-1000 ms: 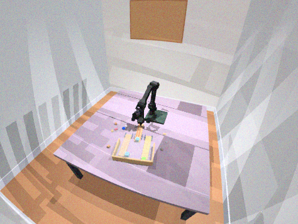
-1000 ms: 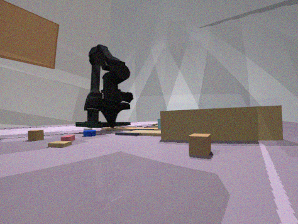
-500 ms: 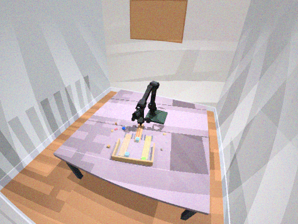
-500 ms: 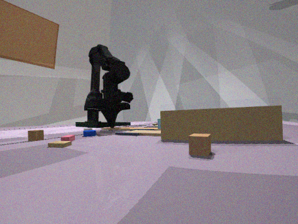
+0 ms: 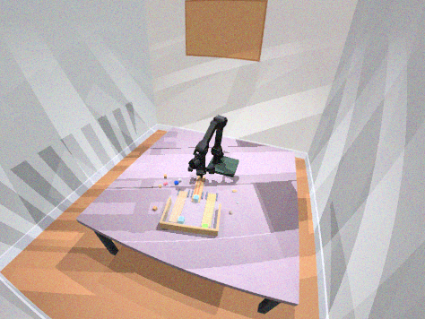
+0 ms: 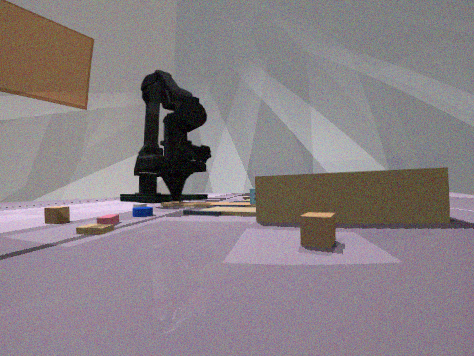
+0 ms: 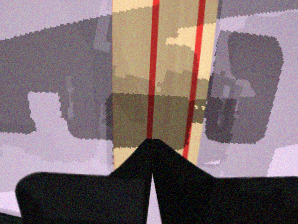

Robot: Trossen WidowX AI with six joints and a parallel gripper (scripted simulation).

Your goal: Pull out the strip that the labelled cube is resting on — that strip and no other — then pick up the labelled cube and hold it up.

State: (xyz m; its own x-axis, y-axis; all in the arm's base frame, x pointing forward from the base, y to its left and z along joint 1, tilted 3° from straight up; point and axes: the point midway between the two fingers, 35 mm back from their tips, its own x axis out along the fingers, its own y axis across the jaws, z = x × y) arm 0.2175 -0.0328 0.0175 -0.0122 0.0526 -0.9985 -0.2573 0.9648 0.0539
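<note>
Now: the strip 100 mm ahead of my gripper tip, 20 mm to the left of it and 10 mm below it. Also, from my gripper tip: pink block (160 mm ahead, 210 mm to the right, 10 mm below); then blue block (120 mm ahead, 140 mm to the right).
</note>
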